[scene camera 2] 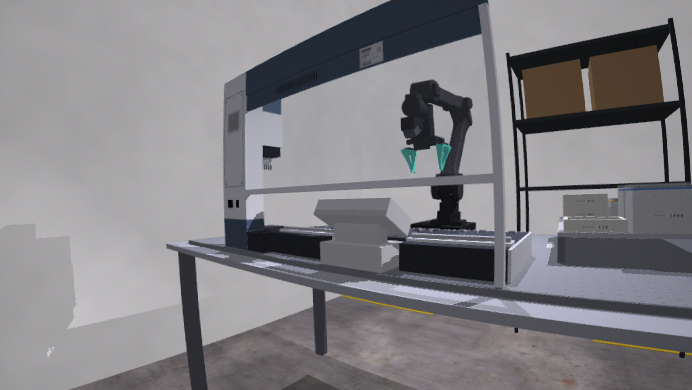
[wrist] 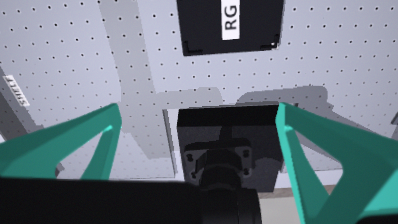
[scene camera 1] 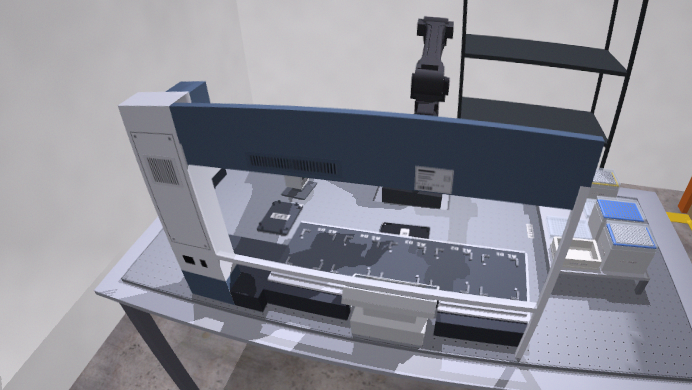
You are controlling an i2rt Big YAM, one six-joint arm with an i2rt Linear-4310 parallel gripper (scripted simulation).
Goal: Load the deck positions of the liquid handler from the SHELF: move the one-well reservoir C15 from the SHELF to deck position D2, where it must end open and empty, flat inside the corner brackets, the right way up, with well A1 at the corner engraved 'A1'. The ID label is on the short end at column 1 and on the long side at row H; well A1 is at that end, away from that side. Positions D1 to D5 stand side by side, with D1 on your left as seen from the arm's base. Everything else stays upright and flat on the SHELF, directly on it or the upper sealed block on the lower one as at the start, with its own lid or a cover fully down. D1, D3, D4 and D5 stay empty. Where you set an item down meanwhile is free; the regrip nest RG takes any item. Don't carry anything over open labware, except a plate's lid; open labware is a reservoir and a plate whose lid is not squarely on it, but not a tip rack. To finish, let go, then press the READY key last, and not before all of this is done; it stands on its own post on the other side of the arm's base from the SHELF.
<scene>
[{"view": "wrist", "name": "my gripper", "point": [198,111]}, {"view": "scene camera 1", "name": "white gantry post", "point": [583,192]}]
</scene>
